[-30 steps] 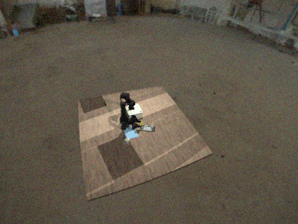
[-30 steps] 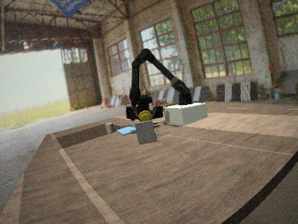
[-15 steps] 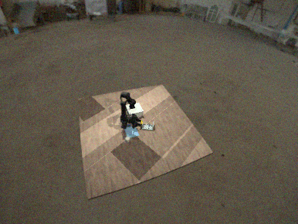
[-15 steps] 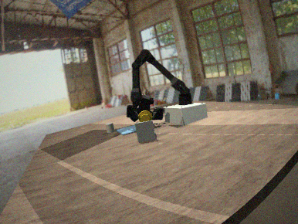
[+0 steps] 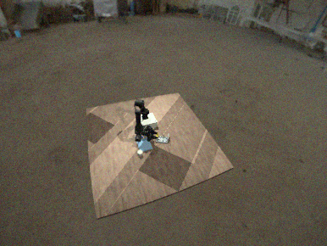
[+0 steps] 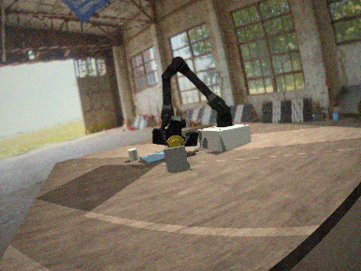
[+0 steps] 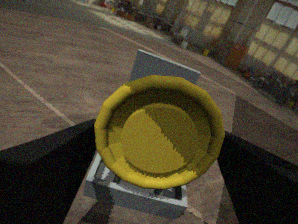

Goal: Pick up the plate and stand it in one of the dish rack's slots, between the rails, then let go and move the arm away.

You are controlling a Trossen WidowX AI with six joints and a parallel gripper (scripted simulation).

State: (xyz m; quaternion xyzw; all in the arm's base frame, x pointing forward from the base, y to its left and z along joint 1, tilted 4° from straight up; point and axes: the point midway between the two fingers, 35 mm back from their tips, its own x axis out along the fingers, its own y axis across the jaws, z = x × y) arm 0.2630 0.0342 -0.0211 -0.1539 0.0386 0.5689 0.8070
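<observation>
Now: gripper tip 20 mm short of the grey dish rack, 40 mm to the right of it and 40 mm above it. Also, from my gripper tip: yellow plate (10 mm to the right); then white cup (140 mm ahead, 210 mm to the right, 40 mm below).
</observation>
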